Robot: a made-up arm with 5 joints.
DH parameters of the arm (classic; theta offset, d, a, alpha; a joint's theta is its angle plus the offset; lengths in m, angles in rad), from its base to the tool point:
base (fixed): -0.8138 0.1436 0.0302 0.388
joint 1: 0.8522 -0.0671 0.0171 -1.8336
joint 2: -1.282 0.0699 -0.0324 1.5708
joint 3: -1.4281 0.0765 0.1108 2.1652
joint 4: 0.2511 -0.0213 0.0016 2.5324
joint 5: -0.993 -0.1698 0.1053 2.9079
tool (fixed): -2.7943 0.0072 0 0
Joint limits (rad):
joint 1: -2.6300..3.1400
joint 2: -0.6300..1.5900
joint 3: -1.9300..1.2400
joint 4: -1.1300..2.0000
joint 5: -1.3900..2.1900
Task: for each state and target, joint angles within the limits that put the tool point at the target. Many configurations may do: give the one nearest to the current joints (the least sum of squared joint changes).
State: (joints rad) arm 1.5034 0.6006 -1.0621 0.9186 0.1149
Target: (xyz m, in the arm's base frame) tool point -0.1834 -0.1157 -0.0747
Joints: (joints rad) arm 1.1962 0.4551 -1.3338 0.4935 0.3577
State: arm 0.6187 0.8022 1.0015 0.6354 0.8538
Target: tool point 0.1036 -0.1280 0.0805
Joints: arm 1.2475 0.2786 1.0444 1.2998 1.1707
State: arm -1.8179 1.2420 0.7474 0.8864 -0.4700
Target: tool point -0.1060 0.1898 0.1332
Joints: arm -1.2108 0.5604 0.0062 0.0990 -0.0787
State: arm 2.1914 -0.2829 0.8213 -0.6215 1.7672
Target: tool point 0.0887 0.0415 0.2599
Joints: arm 2.2277 -0.1854 0.9202 -0.6031 1.3897
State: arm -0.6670 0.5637 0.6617 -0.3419 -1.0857
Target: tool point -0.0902 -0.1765 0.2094
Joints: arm -0.3906 1.0386 0.4611 -0.9715 -0.6370
